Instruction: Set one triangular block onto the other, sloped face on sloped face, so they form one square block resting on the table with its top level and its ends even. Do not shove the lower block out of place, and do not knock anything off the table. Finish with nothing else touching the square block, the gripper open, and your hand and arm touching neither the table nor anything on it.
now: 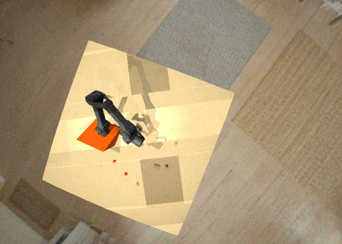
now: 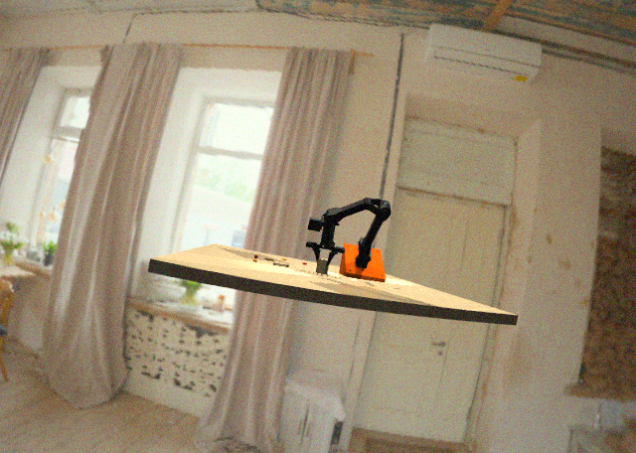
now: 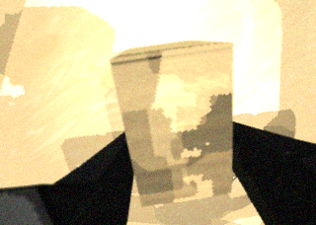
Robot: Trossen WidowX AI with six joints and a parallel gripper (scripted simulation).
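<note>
My gripper tip is 1 cm to the right of the triangular block and 1 cm below it. From my gripper tip the other things lie so: pale elongated block (20 cm ahead, 3 cm below).
</note>
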